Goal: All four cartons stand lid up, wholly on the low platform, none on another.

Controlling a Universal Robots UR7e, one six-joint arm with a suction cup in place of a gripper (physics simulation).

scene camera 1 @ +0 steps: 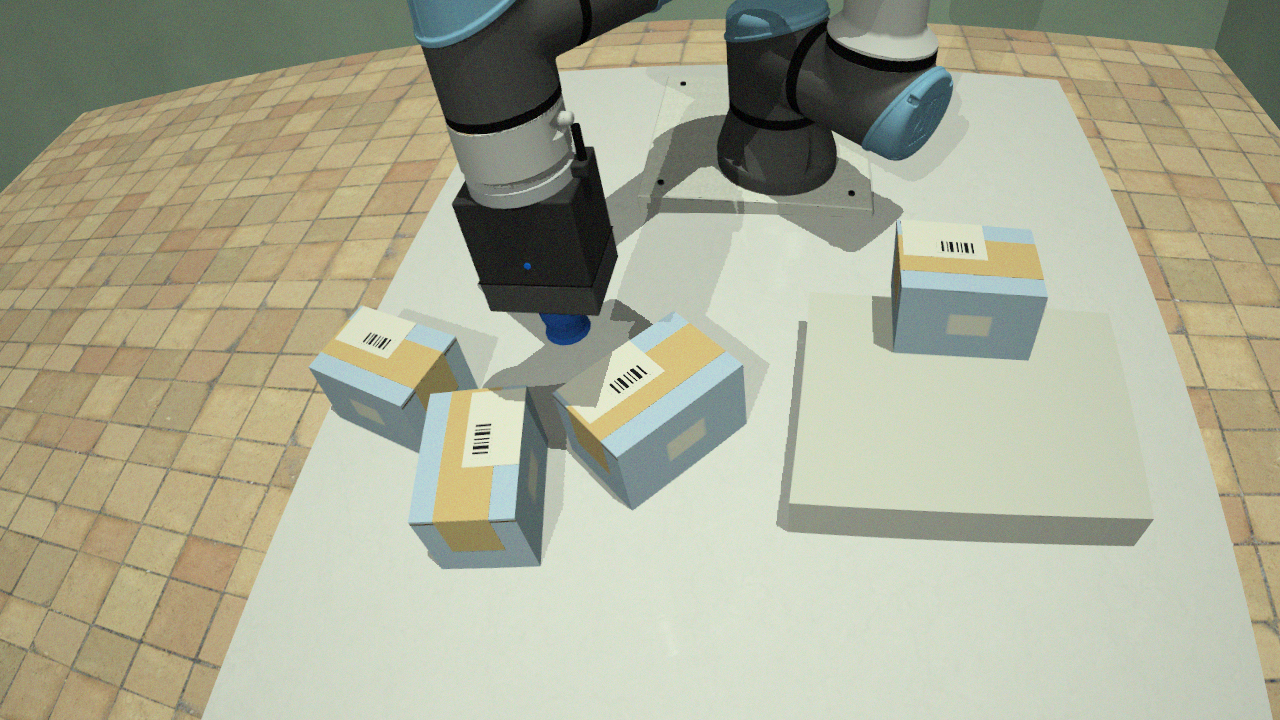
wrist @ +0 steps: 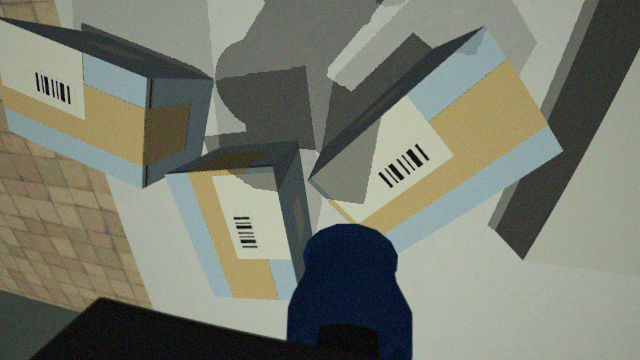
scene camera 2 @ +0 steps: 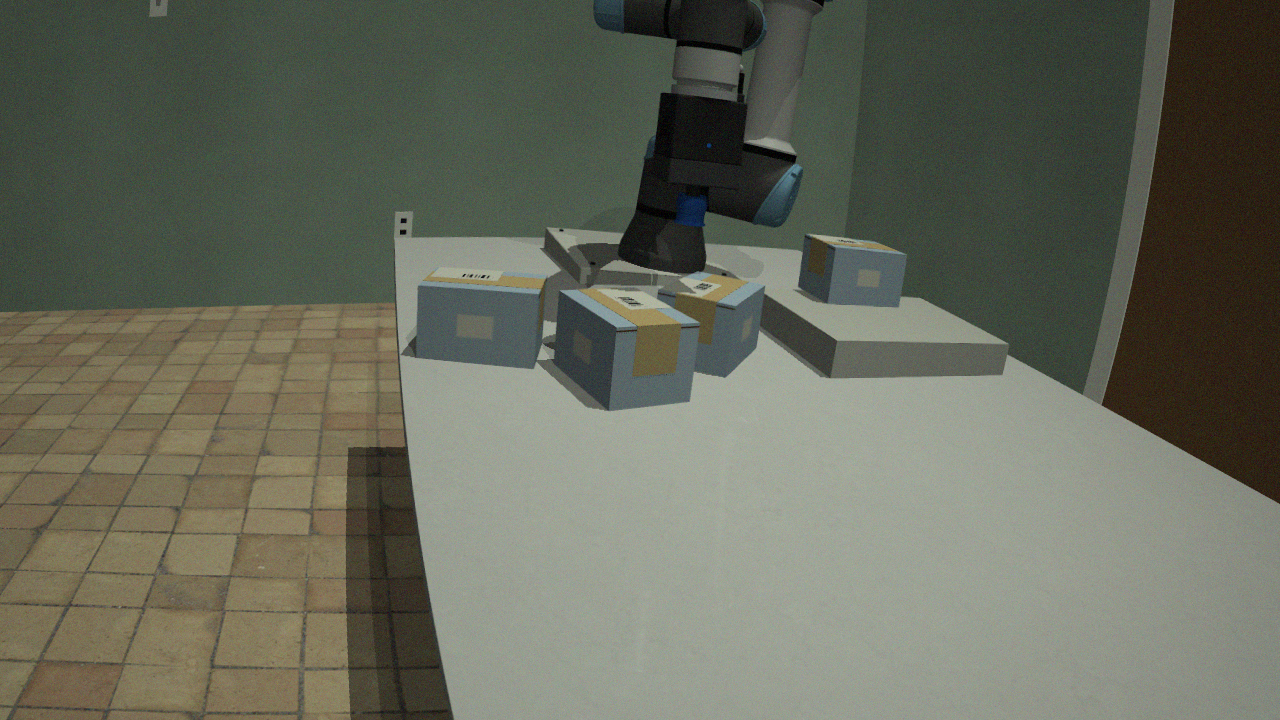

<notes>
My suction cup [scene camera 1: 562, 329] carries nothing. Further things: a low platform [scene camera 1: 890, 445].
The low platform shows as well in the wrist view [wrist: 570, 211]. My suction cup is seen too in the wrist view [wrist: 349, 278] and in scene camera 2 [scene camera 2: 691, 210].
</notes>
